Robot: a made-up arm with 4 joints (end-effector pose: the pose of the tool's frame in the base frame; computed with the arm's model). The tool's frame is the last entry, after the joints.
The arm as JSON. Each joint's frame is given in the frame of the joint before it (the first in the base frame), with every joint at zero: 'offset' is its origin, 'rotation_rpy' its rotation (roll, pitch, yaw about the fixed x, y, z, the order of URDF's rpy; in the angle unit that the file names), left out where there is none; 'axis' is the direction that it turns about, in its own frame. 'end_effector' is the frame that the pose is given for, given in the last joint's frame.
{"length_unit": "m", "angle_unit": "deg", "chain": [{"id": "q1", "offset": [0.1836, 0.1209, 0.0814], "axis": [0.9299, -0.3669, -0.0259]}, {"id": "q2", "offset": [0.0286, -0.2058, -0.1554], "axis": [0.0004, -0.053, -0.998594]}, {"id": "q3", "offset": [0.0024, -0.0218, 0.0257], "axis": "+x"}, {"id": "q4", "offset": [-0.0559, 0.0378, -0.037], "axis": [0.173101, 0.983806, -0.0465]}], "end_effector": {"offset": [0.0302, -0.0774, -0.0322], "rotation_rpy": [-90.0, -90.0, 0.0]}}
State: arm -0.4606 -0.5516 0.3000 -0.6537
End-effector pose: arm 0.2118 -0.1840 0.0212 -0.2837 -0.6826 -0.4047 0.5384
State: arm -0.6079 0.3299 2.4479 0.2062
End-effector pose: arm 0.1907 -0.0500 0.0745 0.1250 0.0900 -0.7364 0.6588
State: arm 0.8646 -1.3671 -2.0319 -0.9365
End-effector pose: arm 0.2794 0.0217 -0.1163 -0.1894 0.8411 0.1467 0.4850
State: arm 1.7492 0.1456 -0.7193 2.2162
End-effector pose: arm 0.2558 0.3053 -0.1627 -0.1629 0.1647 0.0248 0.9725
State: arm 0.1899 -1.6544 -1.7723 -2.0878
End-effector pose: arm 0.2219 -0.1163 -0.0619 -0.8460 0.4556 -0.0979 0.2590
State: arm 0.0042 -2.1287 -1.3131 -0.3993
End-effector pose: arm 0.2894 -0.0491 -0.0284 0.4516 -0.8821 0.0345 0.1293
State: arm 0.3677 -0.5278 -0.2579 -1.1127
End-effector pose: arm 0.2513 -0.0882 -0.1234 0.0698 -0.7641 -0.6136 0.1865
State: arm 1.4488 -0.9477 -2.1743 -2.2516
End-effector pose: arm 0.2815 0.1728 -0.1719 -0.3271 0.6527 -0.0740 0.6794
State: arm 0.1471 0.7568 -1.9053 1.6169
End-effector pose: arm 0.0817 -0.0605 -0.0356 0.9216 -0.3732 0.0867 0.0630
